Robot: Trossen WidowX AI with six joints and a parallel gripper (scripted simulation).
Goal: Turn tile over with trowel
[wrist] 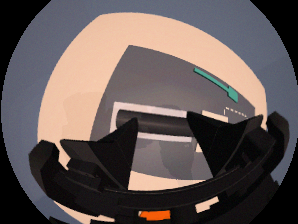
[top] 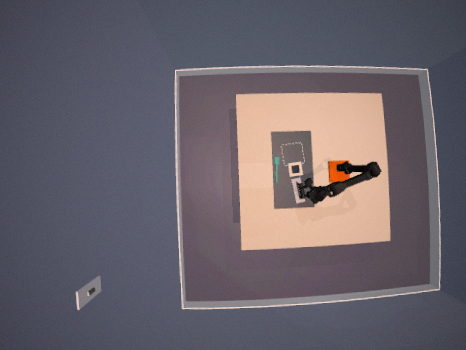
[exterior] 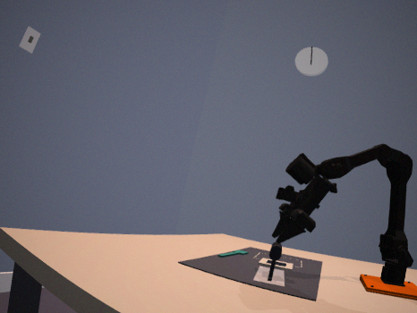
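My gripper tip is 10 mm short of the tan square tile, 180 mm to the left of it and 100 mm above it. Round my gripper tip: dark grey mat: 30 mm ahead, 180 mm to the right, 120 mm below; then teal t-shaped tool: 170 mm ahead, 200 mm to the right, 100 mm below.
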